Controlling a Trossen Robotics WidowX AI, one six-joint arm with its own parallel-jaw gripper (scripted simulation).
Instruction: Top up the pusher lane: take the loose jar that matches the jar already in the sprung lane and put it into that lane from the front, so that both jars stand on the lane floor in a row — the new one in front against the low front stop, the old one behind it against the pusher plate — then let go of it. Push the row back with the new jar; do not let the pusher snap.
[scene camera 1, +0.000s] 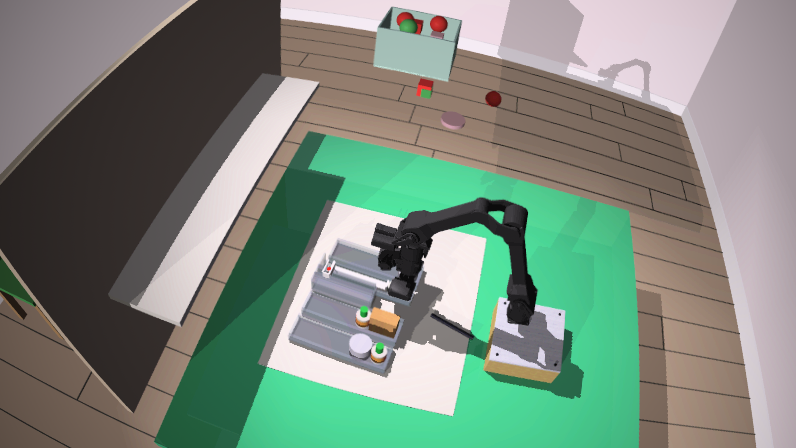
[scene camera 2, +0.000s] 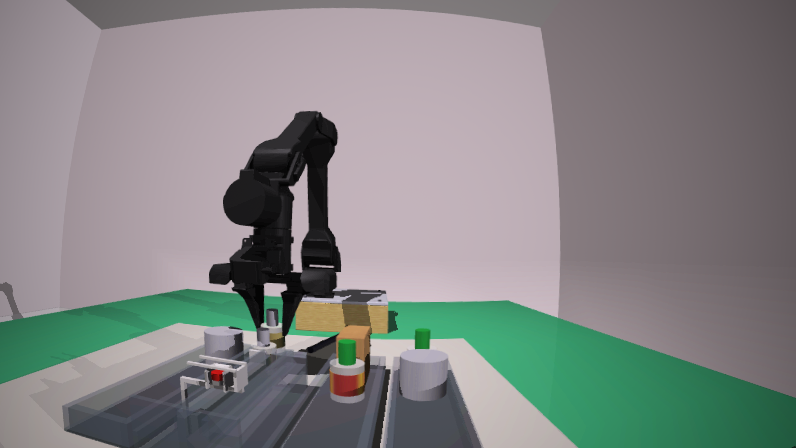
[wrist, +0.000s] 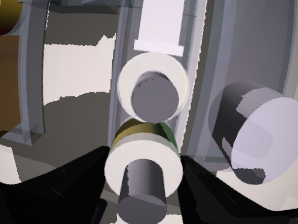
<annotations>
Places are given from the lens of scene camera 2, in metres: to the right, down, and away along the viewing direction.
my gripper (scene camera 2: 272, 334): -0.18, 0.16, 0.46
brown box (scene camera 2: 360, 334): -0.05, 0.14, 0.42
</annotations>
